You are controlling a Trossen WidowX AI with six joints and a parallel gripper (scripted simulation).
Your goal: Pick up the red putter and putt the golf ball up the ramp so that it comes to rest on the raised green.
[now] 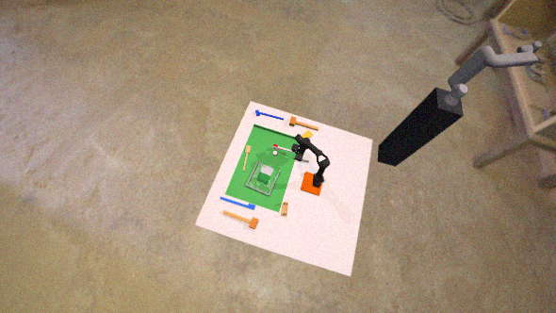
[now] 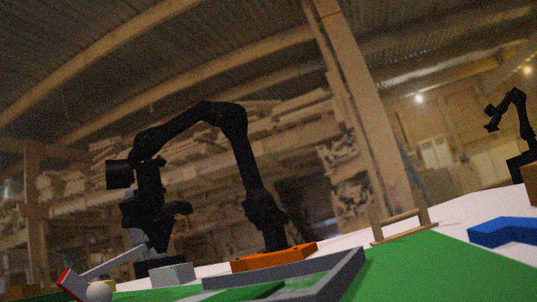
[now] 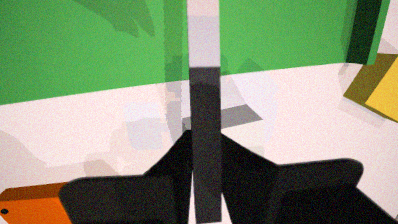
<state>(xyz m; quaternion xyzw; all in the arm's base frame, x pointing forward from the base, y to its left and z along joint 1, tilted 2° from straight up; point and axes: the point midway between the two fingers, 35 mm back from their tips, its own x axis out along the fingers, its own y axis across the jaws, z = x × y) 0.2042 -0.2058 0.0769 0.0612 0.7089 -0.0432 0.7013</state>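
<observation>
The red putter is 12 cm ahead of my gripper tip and 1 cm to the right of it. The rest, counted from my gripper tip: yellow block (3 cm behind, 26 cm to the right, 6 cm below); white golf ball (22 cm ahead, 2 cm to the left, 5 cm below); green mat (27 cm ahead, 15 cm to the left, 8 cm below).
</observation>
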